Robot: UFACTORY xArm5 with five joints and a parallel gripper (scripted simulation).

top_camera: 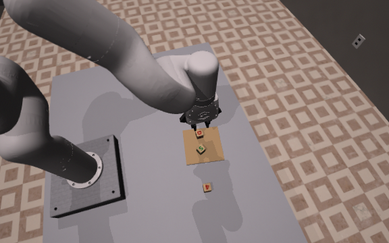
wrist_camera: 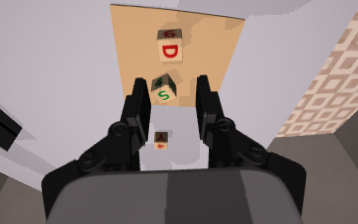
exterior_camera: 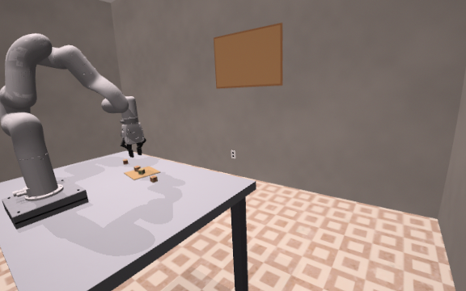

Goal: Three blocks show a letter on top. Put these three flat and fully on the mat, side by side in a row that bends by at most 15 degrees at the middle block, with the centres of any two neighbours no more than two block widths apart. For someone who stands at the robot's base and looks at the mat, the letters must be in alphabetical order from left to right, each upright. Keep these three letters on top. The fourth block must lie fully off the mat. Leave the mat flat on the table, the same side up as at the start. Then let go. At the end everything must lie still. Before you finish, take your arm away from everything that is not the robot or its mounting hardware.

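Now: hand 10 mm short of the tan mat, 40 mm to the left of it and 100 mm above it. From my hand the other things lie so: wooden letter block 90 mm below.
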